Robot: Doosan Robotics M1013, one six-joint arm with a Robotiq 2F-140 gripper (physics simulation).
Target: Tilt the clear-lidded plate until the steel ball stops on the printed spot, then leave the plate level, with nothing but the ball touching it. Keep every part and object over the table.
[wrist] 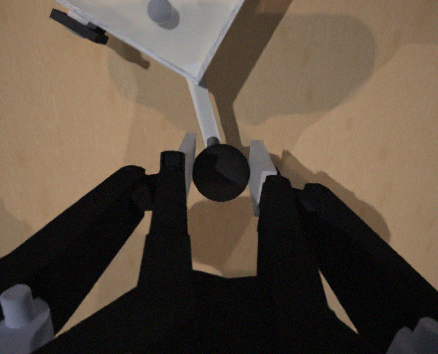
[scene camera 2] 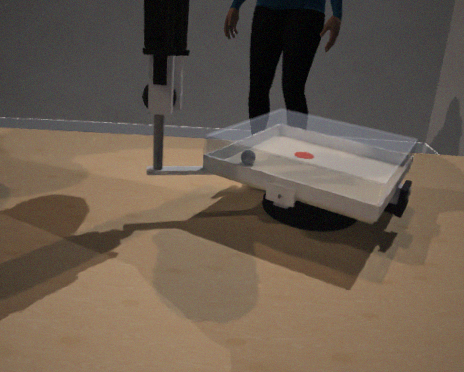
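Observation:
The white plate (scene camera 2: 320,189) (wrist: 192,45) has a clear lid (scene camera 2: 345,129) and stands on a round black base (scene camera 2: 310,216). Its exact tilt is hard to judge. The grey steel ball (scene camera 2: 248,157) (wrist: 160,11) is inside, a little in from the corner nearest the handle and apart from the red printed spot (scene camera 2: 304,155), left of it in the scene view. A flat bar (scene camera 2: 177,170) (wrist: 204,110) runs from that corner to an upright grey post (scene camera 2: 158,142) topped by a round black knob. My gripper (scene camera 2: 161,96) (wrist: 222,154) is shut on this knob, fingers pointing down.
A black fitting (scene camera 2: 401,199) (wrist: 80,26) sticks out from one side of the plate, and a small white bracket (scene camera 2: 280,195) sits on the near side. A person (scene camera 2: 287,55) stands beyond the table's far edge. Shadows fall across the wooden table (scene camera 2: 300,330).

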